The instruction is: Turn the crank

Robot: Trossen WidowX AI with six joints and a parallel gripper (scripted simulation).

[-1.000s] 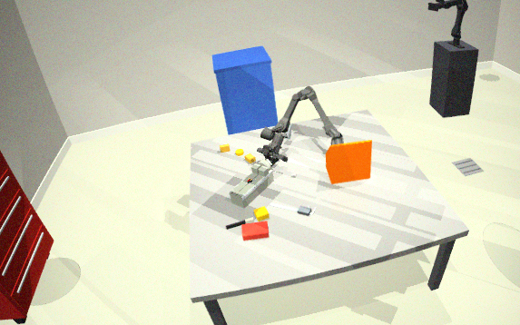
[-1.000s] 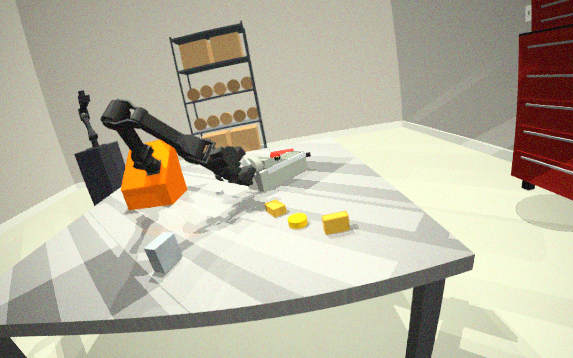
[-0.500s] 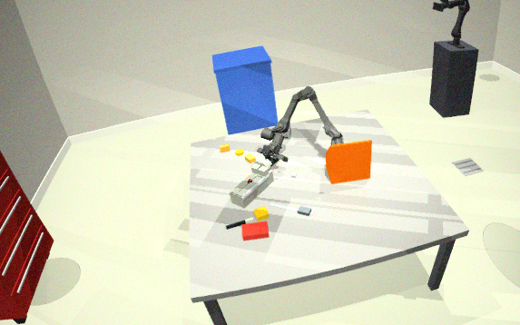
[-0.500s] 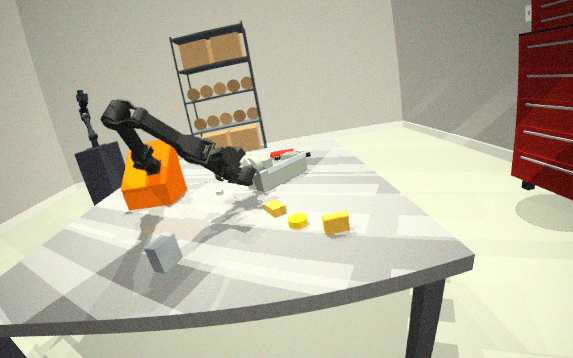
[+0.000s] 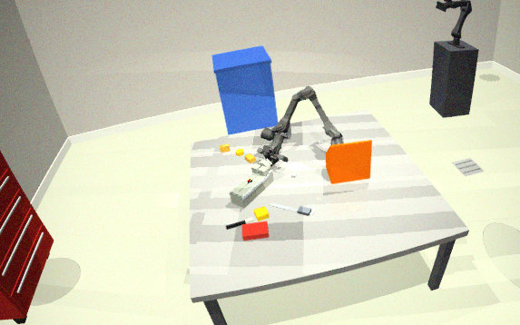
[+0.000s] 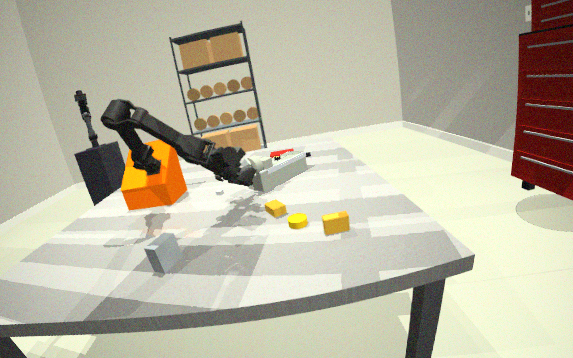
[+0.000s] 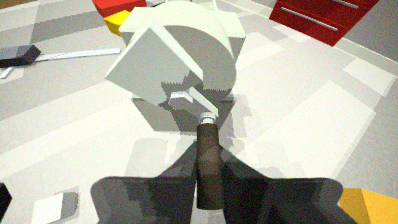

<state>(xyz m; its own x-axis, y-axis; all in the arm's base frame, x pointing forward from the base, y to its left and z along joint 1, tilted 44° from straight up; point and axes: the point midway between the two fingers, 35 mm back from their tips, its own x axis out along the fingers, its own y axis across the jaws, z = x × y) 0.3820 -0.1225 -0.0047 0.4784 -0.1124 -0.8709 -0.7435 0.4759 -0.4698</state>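
Now: the dark brown crank handle 3 cm above my gripper tip, 1 cm to the right of it and 1 cm behind it. The rest, counted from my gripper tip: yellow block (34 cm to the left, 6 cm ahead, 3 cm below); then grey cube (39 cm to the right, 16 cm behind, 1 cm below); then red pointer (15 cm to the left, 10 cm ahead, 4 cm above).
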